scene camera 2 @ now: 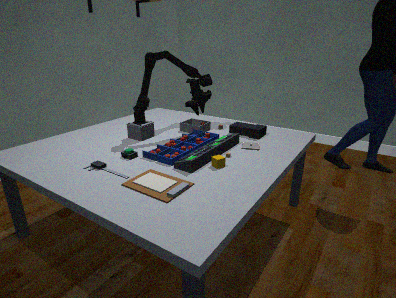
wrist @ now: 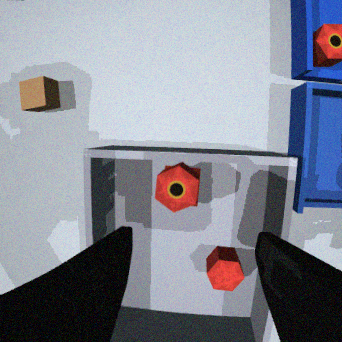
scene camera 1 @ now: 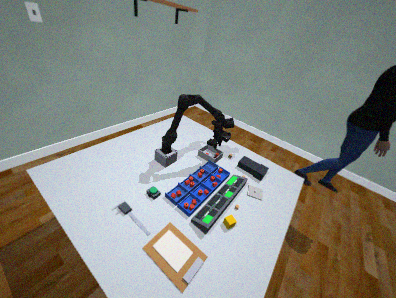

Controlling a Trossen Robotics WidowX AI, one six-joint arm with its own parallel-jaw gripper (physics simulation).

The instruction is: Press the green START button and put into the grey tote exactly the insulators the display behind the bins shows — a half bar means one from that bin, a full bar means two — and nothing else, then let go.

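Observation:
My gripper [scene camera 1: 217, 144] [scene camera 2: 200, 111] [wrist: 194, 240] is partly open and empty, above the grey tote [scene camera 1: 206, 156] [scene camera 2: 187, 128] [wrist: 87, 200]. In the wrist view, one red insulator [wrist: 177, 187] stands in the tote with its dark hole up; another red insulator [wrist: 225, 272] lies near the right finger, plain hexagonal end showing. Blue bins [scene camera 1: 210, 165] [scene camera 2: 159, 158] [wrist: 320, 145] hold several red insulators; the bin nearest the tote looks empty. Behind them, the dark display [scene camera 1: 200, 225] shows green bars in three windows; exact fill is hard to read. The green START button [scene camera 1: 153, 190] [scene camera 2: 129, 150] is left of the bins.
A small wooden cube [scene camera 1: 230, 156] [scene camera 2: 220, 127] [wrist: 37, 93] lies beside the tote. A black box [scene camera 1: 253, 168] [scene camera 2: 247, 130], pale plate [scene camera 1: 255, 192] [scene camera 2: 250, 146] and yellow cube [scene camera 1: 229, 221] [scene camera 2: 218, 161] lie beyond the display. A caliper [scene camera 1: 125, 207] and clipboard [scene camera 1: 149, 247] lie nearer. A person stands at right.

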